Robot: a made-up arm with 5 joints.
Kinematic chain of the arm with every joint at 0, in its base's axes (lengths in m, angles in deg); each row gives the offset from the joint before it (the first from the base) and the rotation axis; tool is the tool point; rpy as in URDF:
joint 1: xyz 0.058 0 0.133 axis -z
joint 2: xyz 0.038 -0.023 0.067 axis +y
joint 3: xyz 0.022 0 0.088 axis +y
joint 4: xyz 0.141 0 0.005 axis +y
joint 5: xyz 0.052 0.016 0 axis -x
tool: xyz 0 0 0 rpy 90 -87.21 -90
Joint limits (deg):
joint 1: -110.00..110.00
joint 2: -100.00..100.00
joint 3: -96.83..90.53
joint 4: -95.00..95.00
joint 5: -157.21..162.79
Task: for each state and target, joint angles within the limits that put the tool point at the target. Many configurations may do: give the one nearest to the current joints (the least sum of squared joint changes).
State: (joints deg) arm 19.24 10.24 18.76 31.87 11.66
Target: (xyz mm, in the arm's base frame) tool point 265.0 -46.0 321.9
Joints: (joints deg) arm 10.64 -20.33 3.67 31.67 11.66
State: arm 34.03 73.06 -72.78 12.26 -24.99
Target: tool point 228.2 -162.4 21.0
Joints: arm 41.95 92.75 -44.08 26.38 -24.99
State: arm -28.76 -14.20 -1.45 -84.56 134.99
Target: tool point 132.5 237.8 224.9
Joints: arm -74.21 21.79 14.68 -73.25 134.99
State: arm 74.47 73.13 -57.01 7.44 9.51
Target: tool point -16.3 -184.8 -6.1
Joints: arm 109.89 95.61 -31.74 16.10 9.51
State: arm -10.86 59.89 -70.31 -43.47 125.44
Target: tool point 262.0 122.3 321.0
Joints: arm -32.63 70.68 -95.35 -83.98 125.44
